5 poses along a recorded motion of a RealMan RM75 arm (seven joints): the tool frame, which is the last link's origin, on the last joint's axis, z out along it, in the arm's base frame.
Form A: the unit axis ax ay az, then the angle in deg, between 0 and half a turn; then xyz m.
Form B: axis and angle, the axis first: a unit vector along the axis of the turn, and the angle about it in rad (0 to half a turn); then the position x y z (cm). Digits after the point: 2 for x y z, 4 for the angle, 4 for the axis.
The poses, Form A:
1: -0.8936 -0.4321 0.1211 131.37 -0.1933 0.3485 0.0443
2: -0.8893 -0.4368 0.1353 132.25 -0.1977 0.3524 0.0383
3: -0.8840 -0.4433 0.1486 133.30 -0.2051 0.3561 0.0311
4: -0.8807 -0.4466 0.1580 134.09 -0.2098 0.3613 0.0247
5: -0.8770 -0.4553 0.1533 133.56 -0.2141 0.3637 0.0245
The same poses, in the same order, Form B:
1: -0.8936 -0.4321 0.1211 2.2928 -19.33 34.85 4.43
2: -0.8893 -0.4368 0.1353 2.3082 -19.77 35.24 3.83
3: -0.8840 -0.4433 0.1486 2.3265 -20.51 35.61 3.11
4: -0.8807 -0.4466 0.1580 2.3403 -20.98 36.13 2.47
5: -0.8770 -0.4553 0.1533 2.3311 -21.41 36.37 2.45
